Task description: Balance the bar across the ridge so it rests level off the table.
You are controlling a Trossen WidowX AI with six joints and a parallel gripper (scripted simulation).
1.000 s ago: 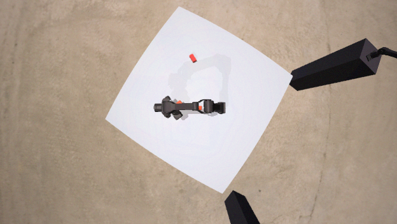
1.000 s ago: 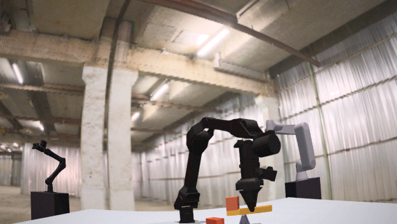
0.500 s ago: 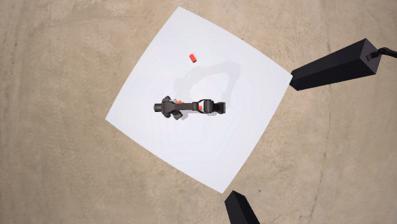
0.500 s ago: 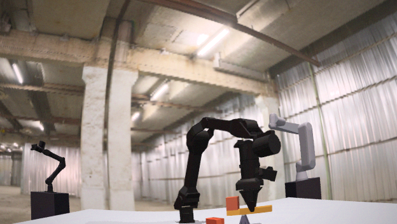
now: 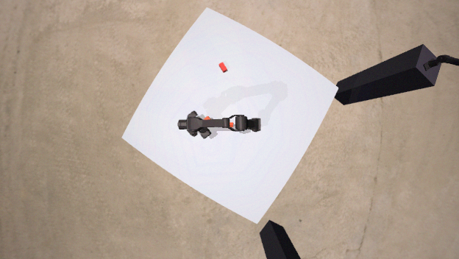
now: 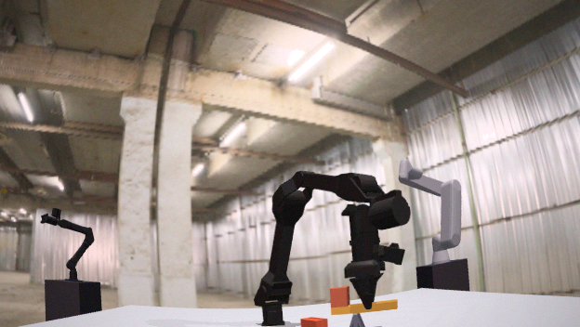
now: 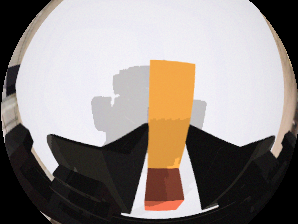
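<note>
My gripper tip is now 10 mm past the yellow bar, 30 mm to the left of it and 20 mm below it.
</note>
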